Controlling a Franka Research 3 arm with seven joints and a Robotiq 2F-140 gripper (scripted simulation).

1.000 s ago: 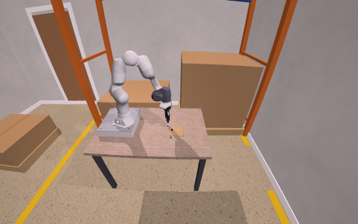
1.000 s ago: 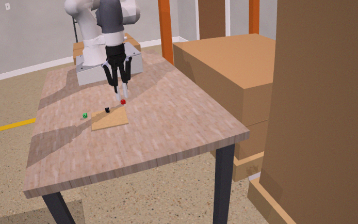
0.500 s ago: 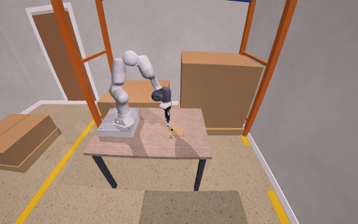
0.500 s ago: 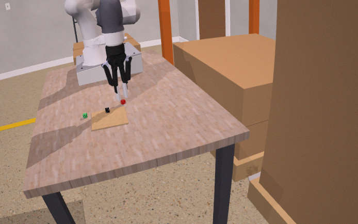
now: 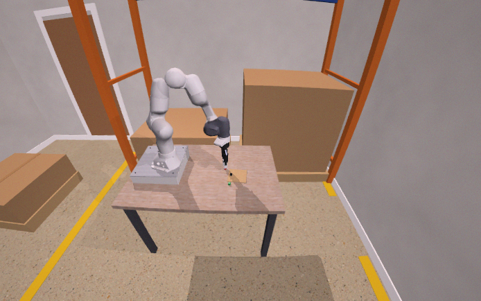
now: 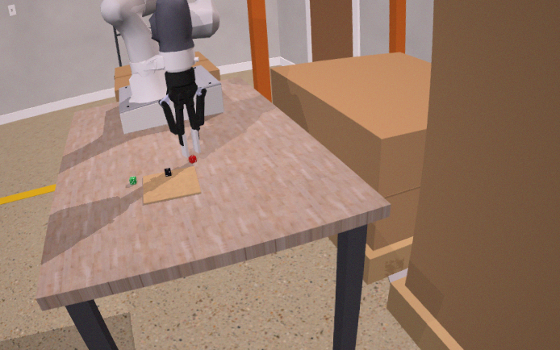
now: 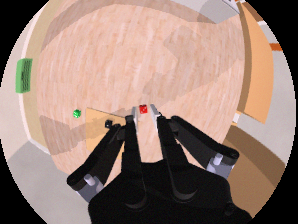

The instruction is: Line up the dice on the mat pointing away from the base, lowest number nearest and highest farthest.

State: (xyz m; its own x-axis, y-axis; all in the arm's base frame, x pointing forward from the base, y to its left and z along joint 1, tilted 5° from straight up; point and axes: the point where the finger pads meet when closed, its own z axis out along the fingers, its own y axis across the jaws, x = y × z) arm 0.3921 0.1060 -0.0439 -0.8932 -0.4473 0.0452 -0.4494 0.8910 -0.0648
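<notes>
Now: hand 50 mm above the red die. Round my hand: green die: 160 mm to the right, 70 mm ahead, 50 mm below; tan mat: 110 mm ahead, 60 mm to the right, 60 mm below; black die: 70 mm to the right, 60 mm ahead, 50 mm below.
</notes>
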